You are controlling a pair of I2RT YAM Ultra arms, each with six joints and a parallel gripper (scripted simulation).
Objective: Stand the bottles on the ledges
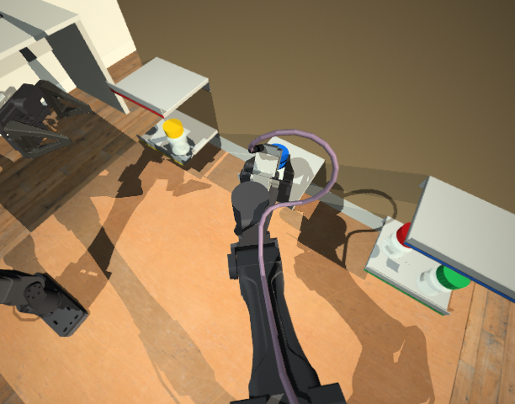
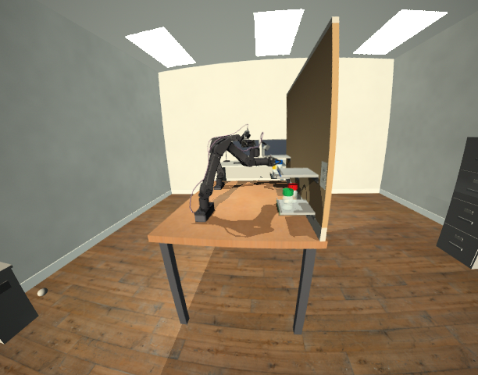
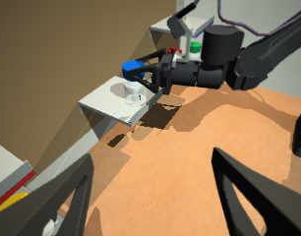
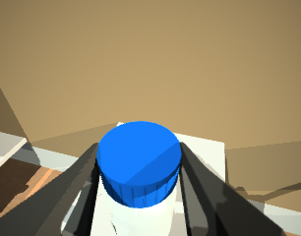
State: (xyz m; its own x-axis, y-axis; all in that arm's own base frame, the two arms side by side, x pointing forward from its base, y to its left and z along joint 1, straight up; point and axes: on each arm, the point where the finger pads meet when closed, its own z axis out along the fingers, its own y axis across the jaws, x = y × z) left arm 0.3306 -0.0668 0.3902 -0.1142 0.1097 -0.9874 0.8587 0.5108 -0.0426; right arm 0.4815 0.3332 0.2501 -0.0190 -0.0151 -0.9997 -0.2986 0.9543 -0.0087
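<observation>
Now: the blue-capped bottle 50 mm below my right hand. The rest, counted from my right hand: yellow-capped bottle 340 mm to the left, 150 mm below, 30 mm ahead; red-capped bottle 340 mm to the right, 150 mm below, 20 mm ahead; brown wall 160 mm above, 150 mm ahead, 20 mm to the right.
</observation>
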